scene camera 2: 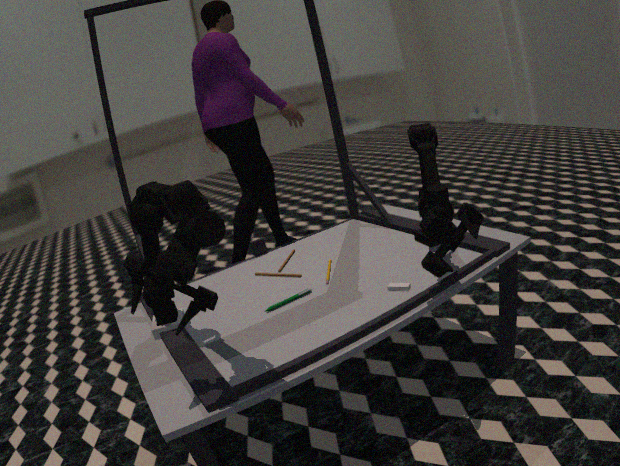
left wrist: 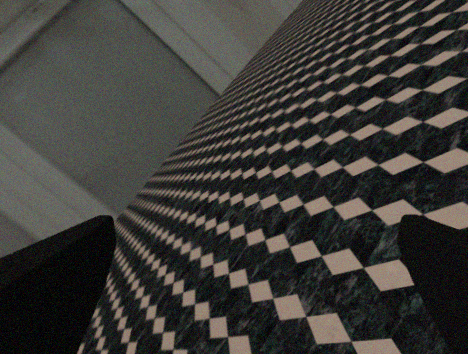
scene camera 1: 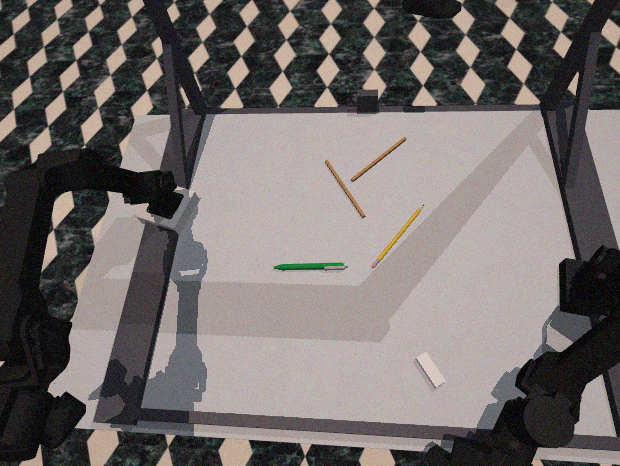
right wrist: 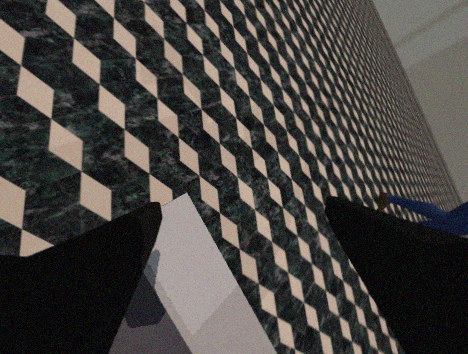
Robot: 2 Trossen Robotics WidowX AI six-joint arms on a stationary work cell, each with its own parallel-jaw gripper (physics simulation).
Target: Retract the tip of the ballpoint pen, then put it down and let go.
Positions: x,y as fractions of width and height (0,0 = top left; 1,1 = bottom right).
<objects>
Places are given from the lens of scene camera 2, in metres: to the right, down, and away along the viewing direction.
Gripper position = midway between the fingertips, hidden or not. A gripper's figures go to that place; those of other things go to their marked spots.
left gripper (scene camera 2: 0.75,0.55): 0.34, 0.05, 0.95
right gripper (scene camera 2: 0.25,0.70): -0.28, 0.17, 0.76
dark raised rim (scene camera 2: 0.35,0.84): -0.20, 0.34, 0.89
</objects>
